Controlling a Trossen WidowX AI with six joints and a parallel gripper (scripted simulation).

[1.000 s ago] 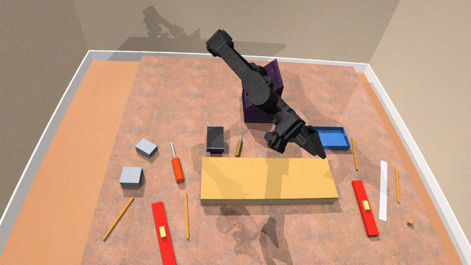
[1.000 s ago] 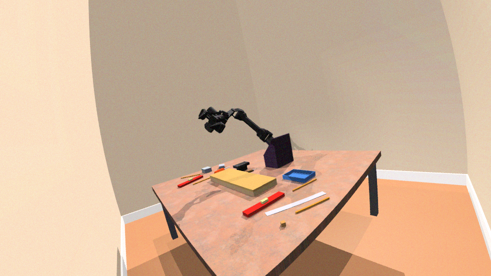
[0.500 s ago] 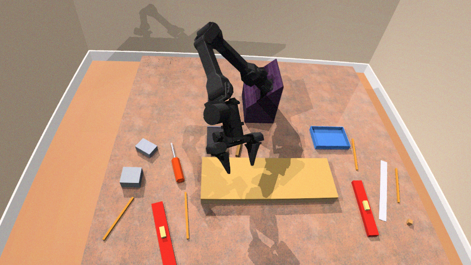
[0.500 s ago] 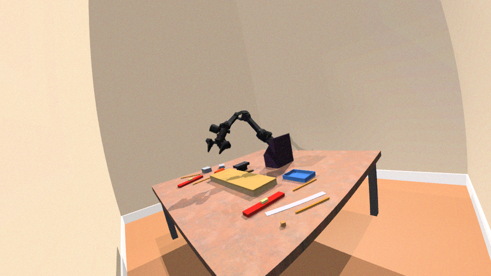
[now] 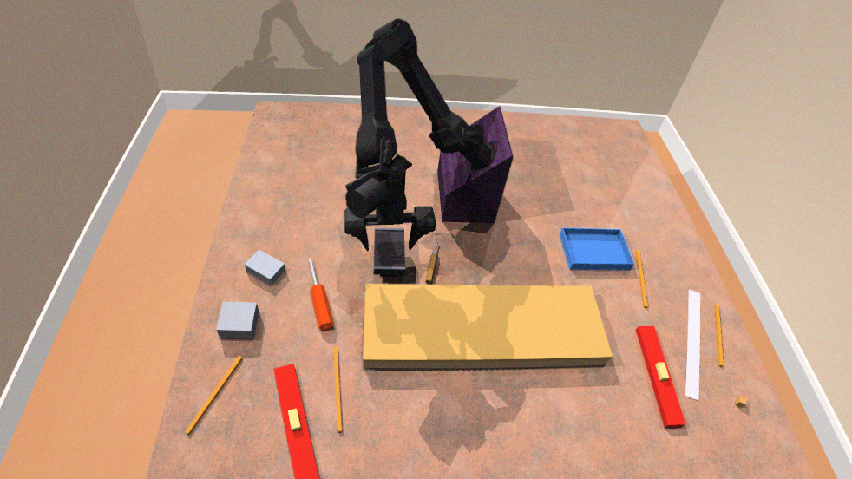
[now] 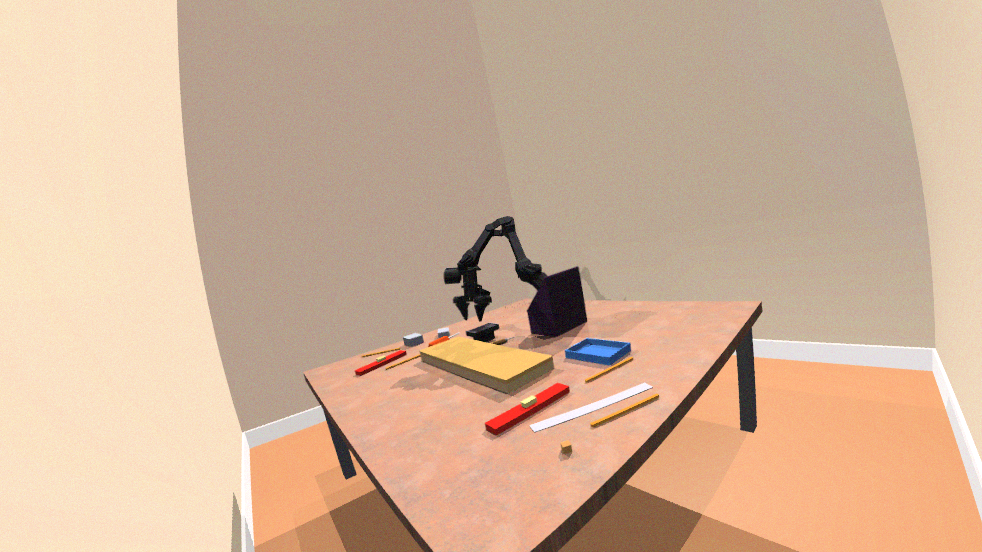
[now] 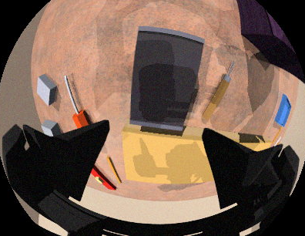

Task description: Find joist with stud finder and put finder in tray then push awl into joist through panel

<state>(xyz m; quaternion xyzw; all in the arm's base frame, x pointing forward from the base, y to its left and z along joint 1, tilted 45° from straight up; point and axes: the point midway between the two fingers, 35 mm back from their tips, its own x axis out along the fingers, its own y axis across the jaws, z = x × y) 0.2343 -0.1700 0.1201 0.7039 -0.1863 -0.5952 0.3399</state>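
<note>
The stud finder is 50 mm behind my gripper tip and 80 mm below it. The rest, counted from my gripper tip: white strip: 130 mm ahead, 720 mm to the left, 90 mm below; blue tray: 120 mm behind, 530 mm to the left, 80 mm below; awl: 50 mm behind, 110 mm to the left, 90 mm below.
</note>
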